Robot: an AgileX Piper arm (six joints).
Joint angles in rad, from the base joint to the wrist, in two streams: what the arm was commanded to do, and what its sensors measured. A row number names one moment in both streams.
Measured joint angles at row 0:
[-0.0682 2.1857 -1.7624 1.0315 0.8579 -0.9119]
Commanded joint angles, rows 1 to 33:
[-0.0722 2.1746 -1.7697 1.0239 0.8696 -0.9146]
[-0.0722 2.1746 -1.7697 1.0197 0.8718 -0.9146]
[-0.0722 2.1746 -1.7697 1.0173 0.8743 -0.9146]
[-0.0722 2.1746 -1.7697 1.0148 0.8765 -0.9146]
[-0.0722 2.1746 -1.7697 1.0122 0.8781 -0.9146]
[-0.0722 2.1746 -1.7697 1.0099 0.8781 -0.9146]
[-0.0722 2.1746 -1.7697 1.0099 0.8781 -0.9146]
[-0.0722 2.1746 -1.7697 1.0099 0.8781 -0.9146]
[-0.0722 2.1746 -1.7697 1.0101 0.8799 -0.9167]
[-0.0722 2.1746 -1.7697 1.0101 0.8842 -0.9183]
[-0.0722 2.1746 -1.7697 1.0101 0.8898 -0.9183]
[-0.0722 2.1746 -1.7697 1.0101 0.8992 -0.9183]
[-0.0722 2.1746 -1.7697 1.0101 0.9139 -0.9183]
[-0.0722 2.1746 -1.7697 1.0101 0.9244 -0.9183]
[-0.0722 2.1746 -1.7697 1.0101 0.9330 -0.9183]
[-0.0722 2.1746 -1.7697 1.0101 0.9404 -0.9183]
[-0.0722 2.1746 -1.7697 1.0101 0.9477 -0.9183]
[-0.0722 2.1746 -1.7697 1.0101 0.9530 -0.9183]
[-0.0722 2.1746 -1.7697 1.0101 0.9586 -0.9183]
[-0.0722 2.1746 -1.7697 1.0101 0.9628 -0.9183]
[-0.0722 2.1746 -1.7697 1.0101 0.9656 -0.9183]
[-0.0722 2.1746 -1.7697 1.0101 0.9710 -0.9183]
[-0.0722 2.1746 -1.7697 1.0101 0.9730 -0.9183]
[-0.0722 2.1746 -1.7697 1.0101 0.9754 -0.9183]
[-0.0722 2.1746 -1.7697 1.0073 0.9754 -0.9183]
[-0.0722 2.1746 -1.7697 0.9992 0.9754 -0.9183]
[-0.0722 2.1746 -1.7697 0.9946 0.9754 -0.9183]
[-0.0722 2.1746 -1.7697 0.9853 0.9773 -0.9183]
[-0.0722 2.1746 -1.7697 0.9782 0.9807 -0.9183]
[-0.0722 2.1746 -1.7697 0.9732 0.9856 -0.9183]
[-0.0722 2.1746 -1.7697 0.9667 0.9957 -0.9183]
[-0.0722 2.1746 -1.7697 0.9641 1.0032 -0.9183]
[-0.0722 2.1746 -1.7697 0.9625 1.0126 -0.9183]
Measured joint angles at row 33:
[-0.0682 2.1857 -1.7624 0.9796 0.9776 -0.9119]
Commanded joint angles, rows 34 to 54:
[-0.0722 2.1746 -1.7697 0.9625 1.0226 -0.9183]
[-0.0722 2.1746 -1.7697 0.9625 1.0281 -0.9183]
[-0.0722 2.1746 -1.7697 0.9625 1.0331 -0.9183]
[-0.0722 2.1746 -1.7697 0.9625 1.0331 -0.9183]
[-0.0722 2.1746 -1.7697 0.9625 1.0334 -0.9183]
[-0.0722 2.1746 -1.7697 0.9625 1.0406 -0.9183]
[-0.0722 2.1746 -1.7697 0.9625 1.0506 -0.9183]
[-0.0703 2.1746 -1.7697 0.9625 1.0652 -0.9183]
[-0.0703 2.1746 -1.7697 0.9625 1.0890 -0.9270]
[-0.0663 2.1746 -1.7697 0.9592 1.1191 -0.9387]
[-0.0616 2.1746 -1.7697 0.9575 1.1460 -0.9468]
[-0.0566 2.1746 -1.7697 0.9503 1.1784 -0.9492]
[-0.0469 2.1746 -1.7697 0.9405 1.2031 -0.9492]
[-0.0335 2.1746 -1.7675 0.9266 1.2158 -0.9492]
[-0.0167 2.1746 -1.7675 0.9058 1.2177 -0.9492]
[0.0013 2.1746 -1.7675 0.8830 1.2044 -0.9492]
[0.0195 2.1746 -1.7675 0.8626 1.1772 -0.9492]
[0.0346 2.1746 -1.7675 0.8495 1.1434 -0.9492]
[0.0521 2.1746 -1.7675 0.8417 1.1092 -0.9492]
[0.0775 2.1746 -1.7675 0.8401 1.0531 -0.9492]
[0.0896 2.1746 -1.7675 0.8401 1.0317 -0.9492]
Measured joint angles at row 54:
[0.0457 2.1857 -1.7624 0.8577 1.1235 -0.9388]
